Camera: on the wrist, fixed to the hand. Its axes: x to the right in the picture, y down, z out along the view.
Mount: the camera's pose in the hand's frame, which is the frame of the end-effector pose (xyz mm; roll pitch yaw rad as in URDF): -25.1 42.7 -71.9 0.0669 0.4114 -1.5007
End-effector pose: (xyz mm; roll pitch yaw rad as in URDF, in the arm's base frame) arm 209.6 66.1 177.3 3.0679 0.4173 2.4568
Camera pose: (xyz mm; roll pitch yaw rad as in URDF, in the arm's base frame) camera 227.5 99.7 255.9 -2.6458 -0.2807 -2.4579
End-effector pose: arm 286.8 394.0 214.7 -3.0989 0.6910 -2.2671
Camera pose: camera 235.5 403.9 284.6 -2.3429 -0.3016 -1.0480
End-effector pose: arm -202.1 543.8 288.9 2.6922 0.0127 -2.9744
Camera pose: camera -179.6 554.9 372.5 -3.0925 0.0378 -1.4674
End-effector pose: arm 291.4 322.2 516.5 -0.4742 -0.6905 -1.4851
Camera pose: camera 299.4 289.0 436.2 0.7269 -0.0886 -3.0457
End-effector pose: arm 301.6 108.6 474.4 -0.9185 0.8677 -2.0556
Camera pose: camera 309.1 189.9 443.4 -0.9055 -0.2670 3.0965
